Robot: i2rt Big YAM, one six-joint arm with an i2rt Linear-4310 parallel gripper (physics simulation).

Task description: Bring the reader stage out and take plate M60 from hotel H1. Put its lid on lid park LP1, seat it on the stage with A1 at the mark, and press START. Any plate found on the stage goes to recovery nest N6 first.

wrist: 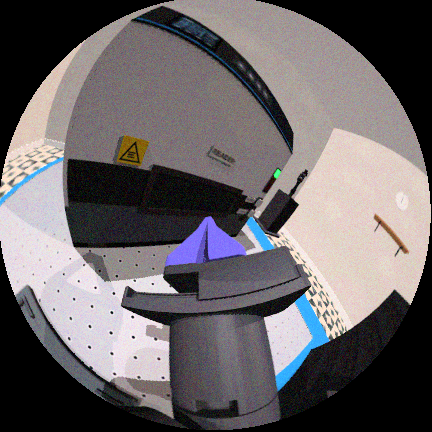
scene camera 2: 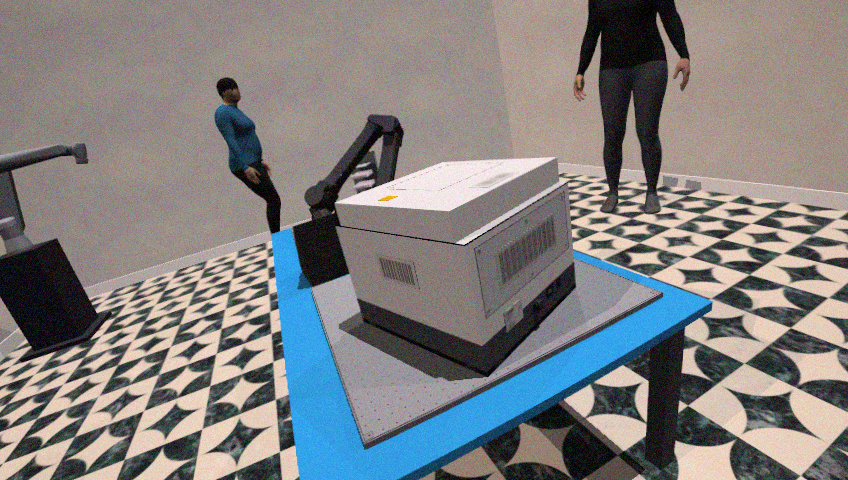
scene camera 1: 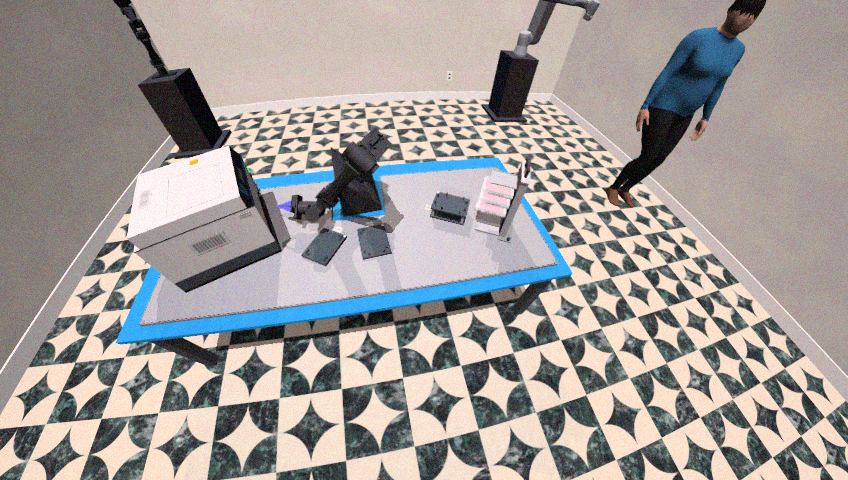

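Seen in the pictures: gripper, fingertip midpoint: [wrist: 208, 221] [scene camera 1: 276, 206]; arm's base, origin of the base link: [scene camera 2: 328, 231].
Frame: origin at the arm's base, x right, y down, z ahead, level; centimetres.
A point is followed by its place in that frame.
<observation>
The white reader [scene camera 1: 190, 208] @(x 49.3, y -18.6, z 36.5 cm) [scene camera 2: 446, 237] @(x 78.5, y -13.9, z 12.2 cm) [wrist: 175, 110] @(x 35.3, y -5.5, z 23.2 cm) stands at the left end of the table in scene camera 1. Its front, with a dark slot [wrist: 190, 192] @(x 37.7, y 3.0, z 17.3 cm), faces my gripper in the wrist view. No stage shows outside the reader. My gripper [scene camera 1: 279, 206] @(x 32.6, y 3.3, z 15.4 cm) [wrist: 208, 221] @(x 32.6, y 3.3, z 15.4 cm) has purple fingertips pressed together and empty, a short way in front of the reader. White and pink plates [scene camera 1: 495, 196] @(x -59.8, y -3.4, z 29.4 cm) are stacked in a rack at the right of the table; I cannot read which is M60 or H1. Small buttons [wrist: 252, 77] @(x 38.9, y -16.0, z 17.8 cm) show on the reader's top front strip; their labels are unreadable.
Two flat dark holders [scene camera 1: 324, 246] @(x 13.1, y 12.3, z 33.2 cm) [scene camera 1: 374, 241] @(x -7.8, y 12.5, z 33.4 cm) lie on the board between the reader and a raised dark nest [scene camera 1: 450, 206] @(x -43.4, y 7.5, z 22.1 cm). A tall post [scene camera 1: 516, 202] @(x -64.1, y -7.8, z 38.4 cm) stands beside the plates. A green light [wrist: 277, 173] @(x 44.8, y -6.5, z -0.2 cm) shows at the reader's side. People stand beyond the table.
</observation>
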